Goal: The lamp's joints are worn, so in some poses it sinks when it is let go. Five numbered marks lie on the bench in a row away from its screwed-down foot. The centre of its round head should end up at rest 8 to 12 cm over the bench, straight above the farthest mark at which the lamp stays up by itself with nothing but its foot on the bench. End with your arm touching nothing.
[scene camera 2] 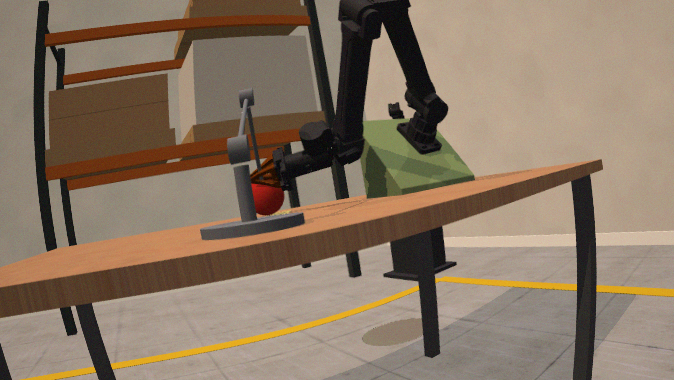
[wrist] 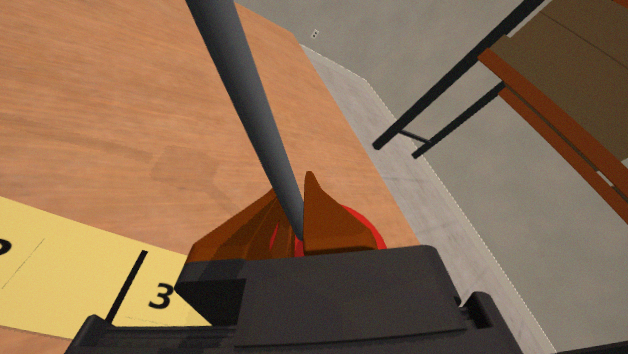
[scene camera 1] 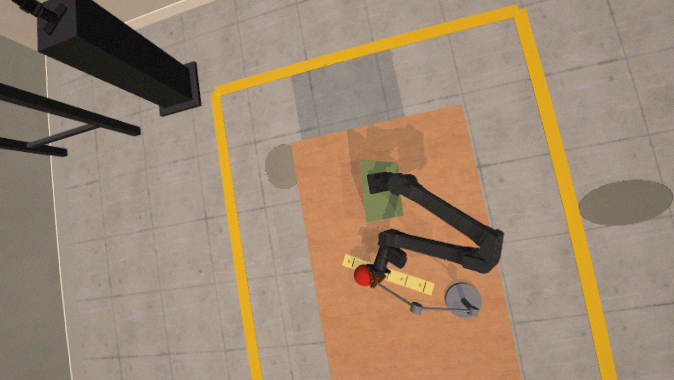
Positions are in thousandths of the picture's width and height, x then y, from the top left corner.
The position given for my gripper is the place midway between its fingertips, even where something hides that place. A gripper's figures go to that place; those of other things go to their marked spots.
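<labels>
I see my gripper (wrist: 479,510), which is 0.14 m from the lens. A yellow numbered strip (wrist: 104,767) is there too, and the distance of this strip is 0.19 m from the lens.
</labels>
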